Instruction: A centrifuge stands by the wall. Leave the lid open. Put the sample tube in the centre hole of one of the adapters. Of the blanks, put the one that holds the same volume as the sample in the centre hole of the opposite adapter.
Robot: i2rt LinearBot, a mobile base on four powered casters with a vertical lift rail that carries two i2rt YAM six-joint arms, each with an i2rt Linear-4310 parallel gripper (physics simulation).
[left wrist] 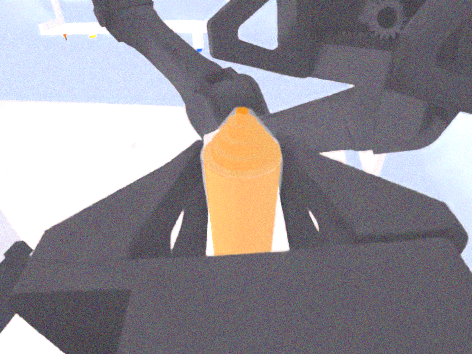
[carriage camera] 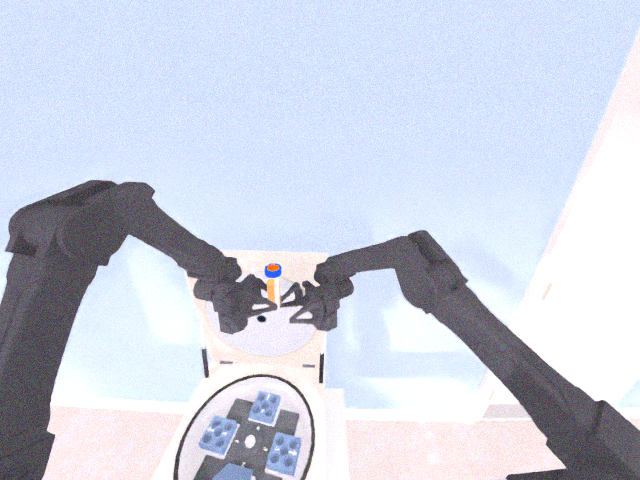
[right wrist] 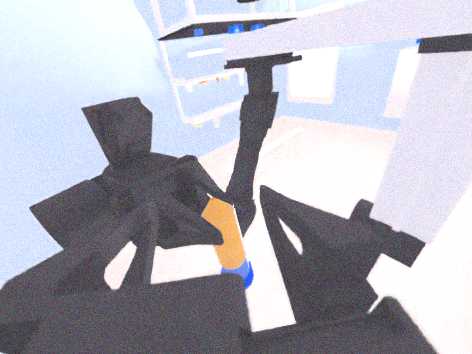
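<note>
My left gripper is shut on an orange-filled tube with a blue cap and orange top, held upright in front of the open lid. Whether it is the sample or a blank is not clear. My right gripper is open and empty, close to the right of the tube. Below, the centrifuge shows blue adapters at the back, left, right and front; the front one is cut off.
The two grippers are close together, with the tube between them. The black-edged bowl lies below, in front of the lid. A white shelf unit with small coloured items stands in the background of the right wrist view. A pale wall is behind the lid.
</note>
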